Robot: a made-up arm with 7 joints.
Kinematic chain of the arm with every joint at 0, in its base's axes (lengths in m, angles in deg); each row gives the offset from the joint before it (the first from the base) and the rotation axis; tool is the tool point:
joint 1: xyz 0 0 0.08 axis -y
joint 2: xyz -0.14 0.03 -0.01 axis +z
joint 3: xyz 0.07 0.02 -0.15 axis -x
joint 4: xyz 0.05 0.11 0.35 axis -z
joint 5: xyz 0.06 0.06 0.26 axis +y
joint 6: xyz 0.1 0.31 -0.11 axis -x
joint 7: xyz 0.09 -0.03 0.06 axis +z
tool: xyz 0 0.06 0.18
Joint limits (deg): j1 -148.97..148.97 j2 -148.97..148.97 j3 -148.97..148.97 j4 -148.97..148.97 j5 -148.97..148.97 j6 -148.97..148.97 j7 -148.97..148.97
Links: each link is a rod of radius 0.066 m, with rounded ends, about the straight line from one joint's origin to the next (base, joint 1, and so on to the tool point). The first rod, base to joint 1, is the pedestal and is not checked.
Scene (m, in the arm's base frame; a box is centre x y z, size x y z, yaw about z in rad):
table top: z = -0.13
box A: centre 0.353 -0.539 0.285 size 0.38 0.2 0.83 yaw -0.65
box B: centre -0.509 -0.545 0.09 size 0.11 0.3 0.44 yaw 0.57
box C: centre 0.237 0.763 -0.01 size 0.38 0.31 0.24 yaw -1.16
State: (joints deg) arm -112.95 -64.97 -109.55 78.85 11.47 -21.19 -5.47
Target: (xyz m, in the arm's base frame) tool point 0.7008 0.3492 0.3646
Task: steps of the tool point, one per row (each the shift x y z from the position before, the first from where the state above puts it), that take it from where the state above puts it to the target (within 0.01 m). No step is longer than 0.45 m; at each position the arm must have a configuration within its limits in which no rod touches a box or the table.
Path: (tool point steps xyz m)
1: -0.1305 0.0306 0.0471
2: -0.1454 0.0455 0.0119
3: -0.1516 0.0567 -0.0306
4: -0.1477 0.0648 -0.0776
5: 0.2652 0.1532 0.3016
6: 0.3504 0.1677 0.1476
7: 0.3604 0.1641 -0.0202
8: 0.3007 0.1439 -0.1662
9: 0.1930 0.1107 -0.2631
10: 0.0677 0.0691 -0.2984

